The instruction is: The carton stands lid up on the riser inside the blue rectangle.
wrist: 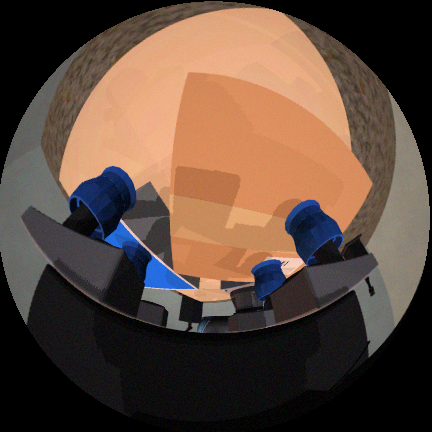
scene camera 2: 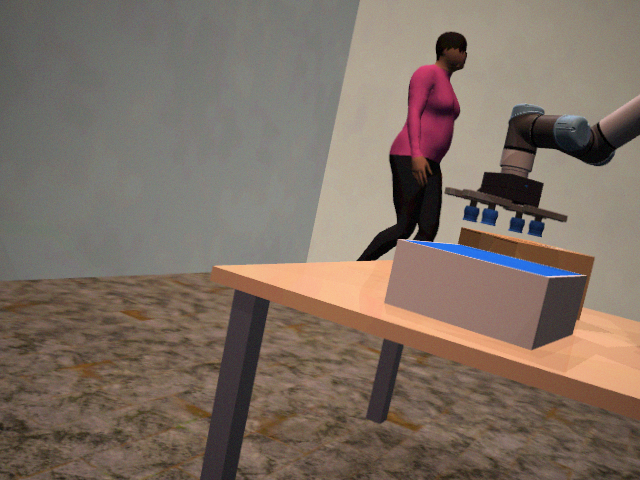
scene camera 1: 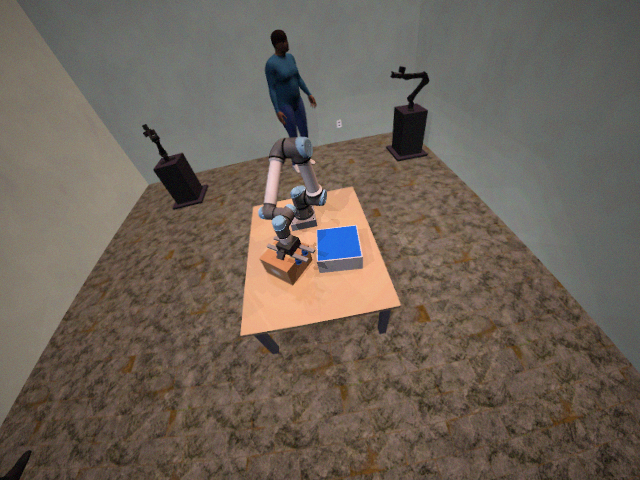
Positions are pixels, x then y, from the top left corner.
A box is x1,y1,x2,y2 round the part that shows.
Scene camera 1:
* brown carton: 287,270 [259,241,311,285], on the table
